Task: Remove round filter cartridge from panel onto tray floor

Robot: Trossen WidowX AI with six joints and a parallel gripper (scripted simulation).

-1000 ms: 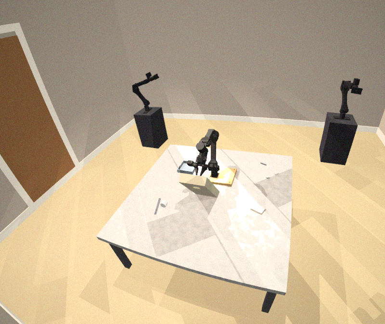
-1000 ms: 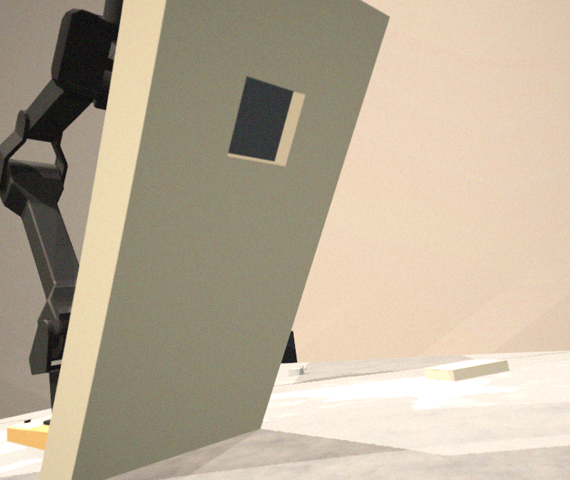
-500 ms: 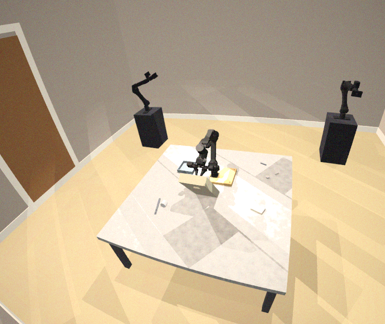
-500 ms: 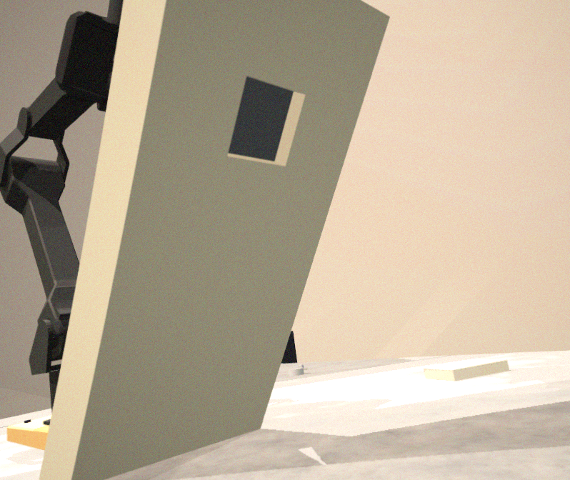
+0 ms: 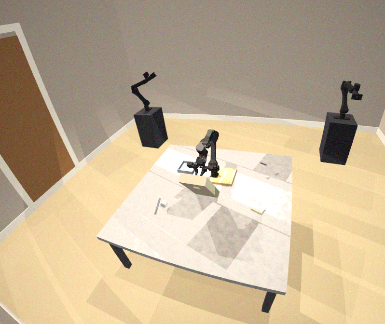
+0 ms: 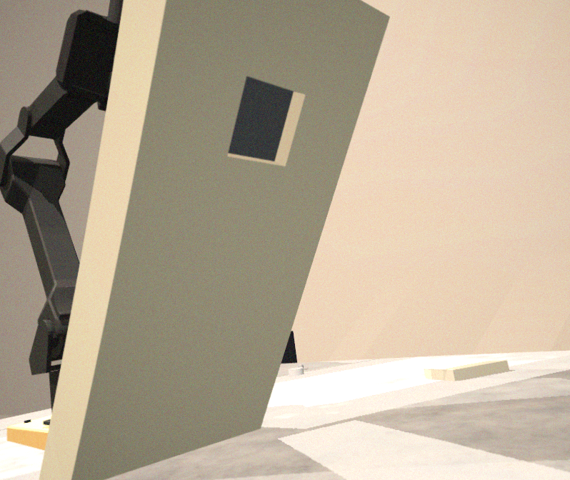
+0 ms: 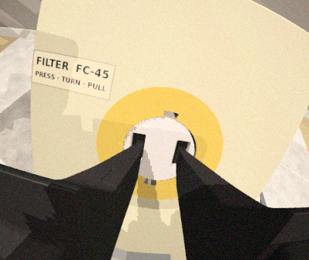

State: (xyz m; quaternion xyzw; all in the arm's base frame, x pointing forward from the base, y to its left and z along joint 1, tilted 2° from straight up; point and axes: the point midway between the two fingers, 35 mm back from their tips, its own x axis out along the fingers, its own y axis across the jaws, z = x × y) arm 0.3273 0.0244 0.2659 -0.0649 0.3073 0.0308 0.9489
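Now: gripper tip 2 cm short of the pale grey filter cartridge and 1 cm above it. The rest, counted from my gripper tip: cream block: 8 cm behind, 41 cm to the left, 27 cm below; then blue-grey tray: 41 cm behind, 30 cm to the right, 26 cm below; then cream service panel: 3 cm behind, 9 cm below.
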